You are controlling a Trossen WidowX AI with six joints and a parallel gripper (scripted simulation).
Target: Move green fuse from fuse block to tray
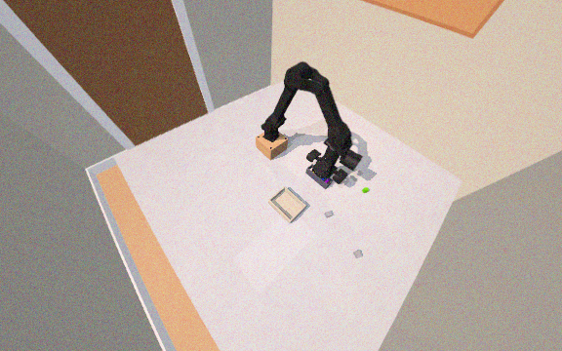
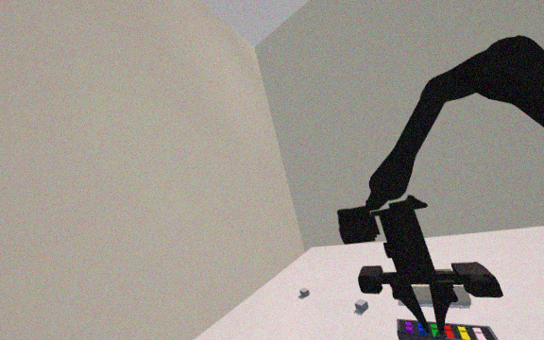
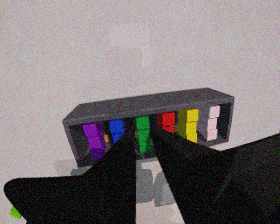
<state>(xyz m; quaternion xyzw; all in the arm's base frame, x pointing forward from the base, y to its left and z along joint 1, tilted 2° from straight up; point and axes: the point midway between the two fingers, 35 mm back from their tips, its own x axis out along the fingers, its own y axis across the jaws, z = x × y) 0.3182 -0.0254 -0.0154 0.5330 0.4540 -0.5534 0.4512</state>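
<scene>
The tray lies 50 mm behind my gripper tip, 210 mm to the right of it and 30 mm below it. Also, from my gripper tip: green fuse (10 mm below).
</scene>
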